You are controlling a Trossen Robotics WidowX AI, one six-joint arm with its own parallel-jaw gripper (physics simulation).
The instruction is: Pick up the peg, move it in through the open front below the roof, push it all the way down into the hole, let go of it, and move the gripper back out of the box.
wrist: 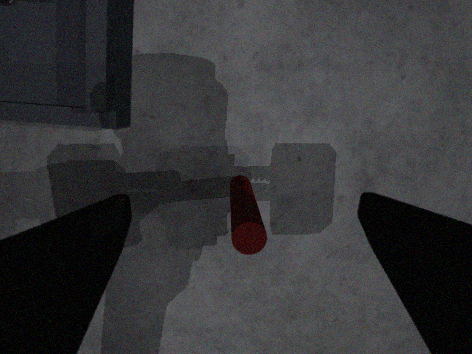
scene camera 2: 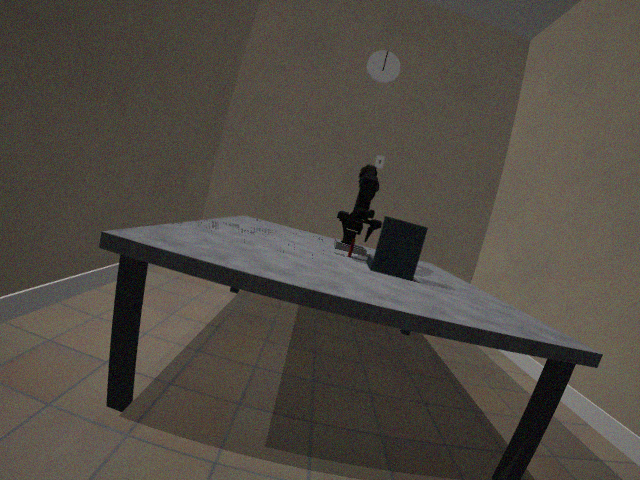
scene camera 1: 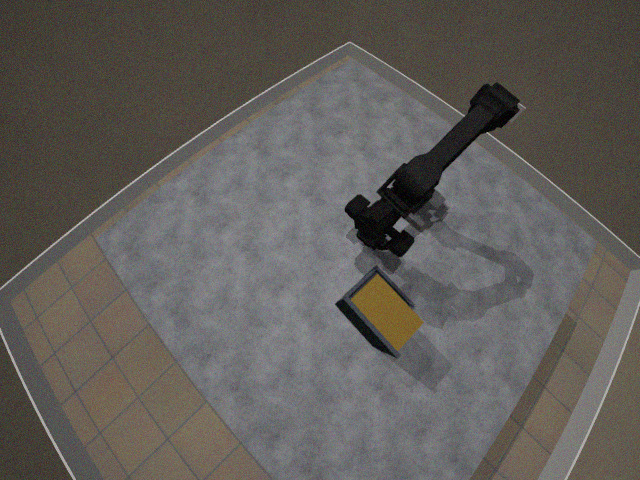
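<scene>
The red peg (scene camera 2: 351,246) (wrist: 248,237) stands upright on the table, its round top facing the wrist camera. My gripper (scene camera 1: 378,224) (scene camera 2: 356,238) (wrist: 246,204) is open and empty, pointing down over the peg. In the wrist view, the peg is between the two spread fingers, clear of both. In scene camera 1 the arm hides the peg. The box has a yellow roof (scene camera 1: 386,310) and dark blue-grey walls (scene camera 1: 361,326) (scene camera 2: 398,248) (wrist: 120,65). It stands close beside the peg, at the upper left in the wrist view. The hole does not show.
The grey mottled table (scene camera 1: 232,310) (scene camera 2: 258,273) carries the arm and the box. The arm (scene camera 1: 454,142) (scene camera 2: 367,191) reaches in from the upper right in scene camera 1. A wall clock (scene camera 2: 383,66) hangs far behind. Arm shadows fall around the peg.
</scene>
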